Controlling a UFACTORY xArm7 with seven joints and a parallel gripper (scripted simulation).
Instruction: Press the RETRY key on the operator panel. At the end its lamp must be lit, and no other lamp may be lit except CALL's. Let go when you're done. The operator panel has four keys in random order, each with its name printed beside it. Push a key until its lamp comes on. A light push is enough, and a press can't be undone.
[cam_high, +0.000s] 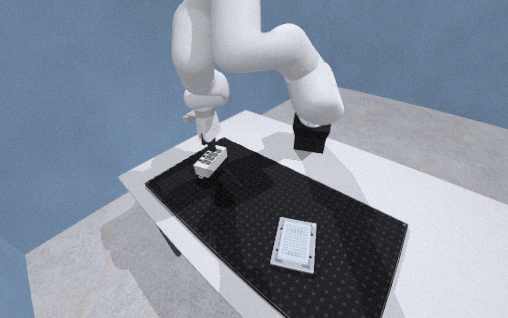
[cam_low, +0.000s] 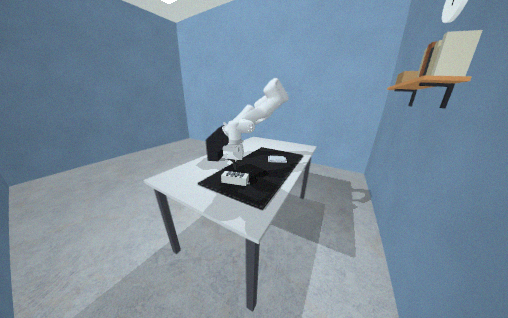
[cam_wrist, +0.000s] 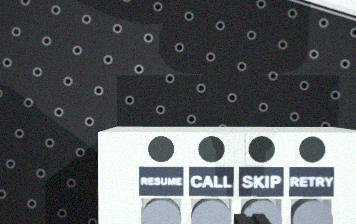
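The operator panel is 7 cm below my hand. Also, from my hand: white well plate 11 cm ahead, 49 cm to the left, 9 cm below.
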